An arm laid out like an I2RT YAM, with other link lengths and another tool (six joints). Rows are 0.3 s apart.
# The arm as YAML. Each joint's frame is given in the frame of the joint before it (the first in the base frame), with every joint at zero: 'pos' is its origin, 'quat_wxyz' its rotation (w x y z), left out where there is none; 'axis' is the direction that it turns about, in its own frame. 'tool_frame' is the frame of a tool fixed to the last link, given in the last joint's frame.
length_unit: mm
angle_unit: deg
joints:
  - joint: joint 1
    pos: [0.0, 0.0, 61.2]
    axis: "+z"
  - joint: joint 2
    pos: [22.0, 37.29, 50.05]
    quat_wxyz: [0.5, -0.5, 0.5, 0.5]
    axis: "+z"
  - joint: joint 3
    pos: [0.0, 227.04, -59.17]
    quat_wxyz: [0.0, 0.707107, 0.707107, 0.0]
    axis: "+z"
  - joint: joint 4
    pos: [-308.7, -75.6, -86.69]
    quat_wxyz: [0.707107, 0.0, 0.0, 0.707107]
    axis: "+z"
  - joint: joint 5
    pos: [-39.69, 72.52, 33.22]
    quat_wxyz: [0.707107, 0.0, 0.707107, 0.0]
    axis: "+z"
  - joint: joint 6
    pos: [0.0, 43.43, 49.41]
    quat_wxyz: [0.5, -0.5, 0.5, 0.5]
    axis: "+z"
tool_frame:
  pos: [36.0, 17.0, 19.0]
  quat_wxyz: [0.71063, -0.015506, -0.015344, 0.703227]
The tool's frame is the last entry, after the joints.
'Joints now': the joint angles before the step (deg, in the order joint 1, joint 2, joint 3, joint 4, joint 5, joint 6). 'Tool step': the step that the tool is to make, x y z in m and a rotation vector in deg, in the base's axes. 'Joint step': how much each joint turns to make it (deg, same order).
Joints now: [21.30 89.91 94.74 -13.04 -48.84 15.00]
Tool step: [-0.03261 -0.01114 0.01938 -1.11 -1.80 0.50]
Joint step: [0.04 -6.43 -2.34 -4.81 -0.20 -2.65]
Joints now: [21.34 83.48 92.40 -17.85 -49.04 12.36]
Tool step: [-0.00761 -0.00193 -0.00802 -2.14 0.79 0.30]
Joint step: [0.00 -1.75 -1.80 -3.46 0.03 -2.64]
